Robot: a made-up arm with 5 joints.
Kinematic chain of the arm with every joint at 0, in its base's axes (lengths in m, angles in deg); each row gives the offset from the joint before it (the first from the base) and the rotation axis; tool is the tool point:
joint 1: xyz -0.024 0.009 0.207 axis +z
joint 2: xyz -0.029 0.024 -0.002 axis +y
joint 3: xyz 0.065 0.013 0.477 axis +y
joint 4: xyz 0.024 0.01 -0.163 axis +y
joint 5: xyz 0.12 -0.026 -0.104 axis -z
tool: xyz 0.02 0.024 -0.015
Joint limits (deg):
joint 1: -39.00..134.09
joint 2: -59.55..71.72
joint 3: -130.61..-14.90
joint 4: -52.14..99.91
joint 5: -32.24..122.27
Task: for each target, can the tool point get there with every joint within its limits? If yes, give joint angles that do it. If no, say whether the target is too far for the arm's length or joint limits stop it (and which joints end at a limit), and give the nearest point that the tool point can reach.
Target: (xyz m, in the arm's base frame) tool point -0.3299 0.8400 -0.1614
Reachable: no: too far | nearest point -0.2635 0.6597 0.0365 | short by 0.276 m
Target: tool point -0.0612 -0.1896 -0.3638
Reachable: no: joint limits stop it (at a limit: joint 1, joint 2) | nearest point 0.1956 -0.1626 -0.0196 | short by 0.430 m
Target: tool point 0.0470 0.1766 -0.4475
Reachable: no: joint limits stop it (at a limit: joint 2) | nearest point 0.1030 0.3087 -0.0437 | short by 0.429 m
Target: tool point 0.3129 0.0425 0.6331
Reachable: yes | joints 0.84 -4.05 -49.35 7.36 36.24
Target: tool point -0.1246 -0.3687 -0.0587
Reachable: no: joint limits stop it (at a limit: joint 1, joint 2, joint 5) | nearest point 0.1491 -0.1424 0.0281 | short by 0.366 m
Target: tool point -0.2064 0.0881 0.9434
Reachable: yes | joints -19.03 -24.16 -112.01 -34.27 60.75
